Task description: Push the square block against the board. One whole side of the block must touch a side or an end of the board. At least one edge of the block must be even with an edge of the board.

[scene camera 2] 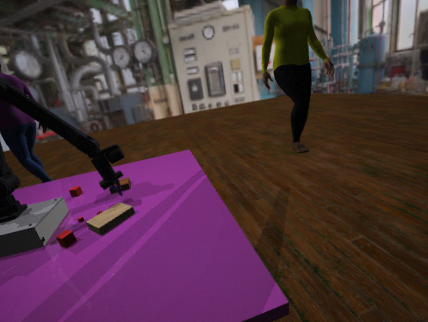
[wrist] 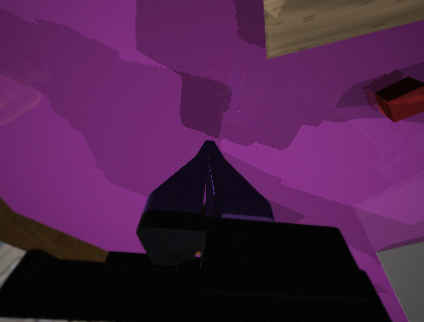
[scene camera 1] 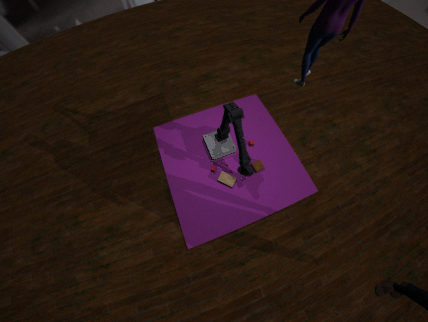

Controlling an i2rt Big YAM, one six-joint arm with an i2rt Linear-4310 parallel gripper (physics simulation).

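Places are measured from the arm's base along level axes (x left, y up, z ahead), in centimetres.
Where they show: gripper, fingertip midpoint: [scene camera 2: 122, 195] [wrist: 208, 146] [scene camera 1: 243, 175]; arm's base at its link origin: [scene camera 2: 11, 215] [scene camera 1: 221, 136].
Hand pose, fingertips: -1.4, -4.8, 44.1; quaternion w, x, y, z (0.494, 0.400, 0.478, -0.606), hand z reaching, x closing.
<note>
Things, the pixels of their top centre, and the offset from my fingertips, as dx, dy, dz.
- square block at its top centre: [scene camera 2: 119, 182] [scene camera 1: 258, 165] +17.6, +0.2, -1.6
- board at its top centre: [scene camera 2: 109, 214] [scene camera 1: 227, 178] -15.0, +0.2, -4.5
The square block [scene camera 1: 258, 166] [scene camera 2: 125, 183] is brown and lies flat on the purple table top, apart from the board. The board [scene camera 1: 227, 179] [scene camera 2: 111, 217] [wrist: 345, 20] is a pale wooden rectangle lying flat, with a strip of purple between it and the block. My gripper [scene camera 1: 243, 178] [scene camera 2: 120, 193] [wrist: 208, 146] is shut and empty, pointing down low over the table between the block and the board, nearer the block. In scene camera 2 it partly hides the block. The block does not show in the wrist view.
One red cube [scene camera 1: 213, 169] [scene camera 2: 66, 238] [wrist: 402, 102] lies beside the board, towards the grey arm base [scene camera 1: 218, 146] [scene camera 2: 52, 225]. Another red cube [scene camera 1: 251, 143] [scene camera 2: 75, 191] lies on the block's side. Small red pieces [scene camera 1: 231, 171] [scene camera 2: 80, 219] lie between base and board.
</note>
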